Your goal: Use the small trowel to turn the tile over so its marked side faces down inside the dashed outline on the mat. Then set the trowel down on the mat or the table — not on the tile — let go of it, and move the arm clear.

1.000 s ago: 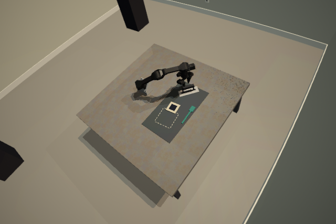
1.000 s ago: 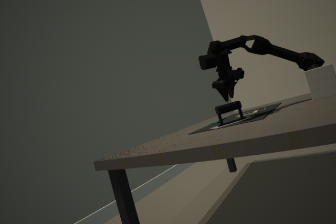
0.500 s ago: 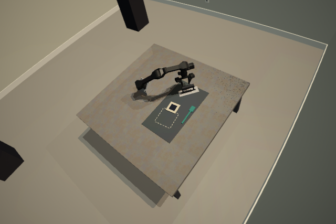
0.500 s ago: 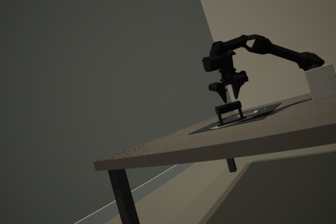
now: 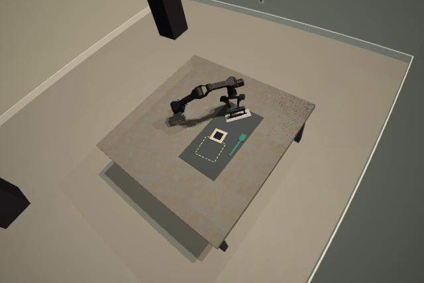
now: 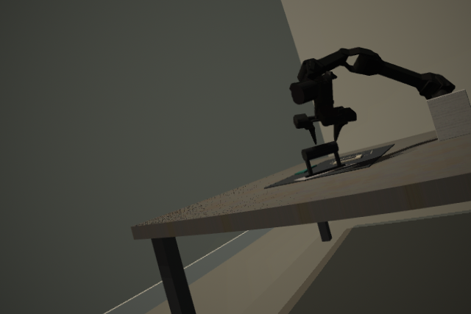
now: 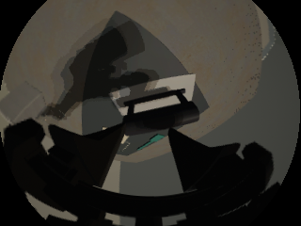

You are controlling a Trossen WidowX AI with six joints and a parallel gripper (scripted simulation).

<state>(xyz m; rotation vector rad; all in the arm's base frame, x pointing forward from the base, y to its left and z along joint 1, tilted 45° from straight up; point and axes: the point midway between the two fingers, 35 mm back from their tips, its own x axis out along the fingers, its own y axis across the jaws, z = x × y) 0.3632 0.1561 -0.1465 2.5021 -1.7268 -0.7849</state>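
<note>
Now: the black-handled float 1 cm ahead of my gripper tip, 1 cm to the right of it and 5 cm below it. Round my gripper tip: dark mat 3 cm ahead, 22 cm to the right, 11 cm below; green trowel 17 cm ahead, 21 cm to the right, 9 cm below; cream tile 23 cm to the right, 9 cm below.
</note>
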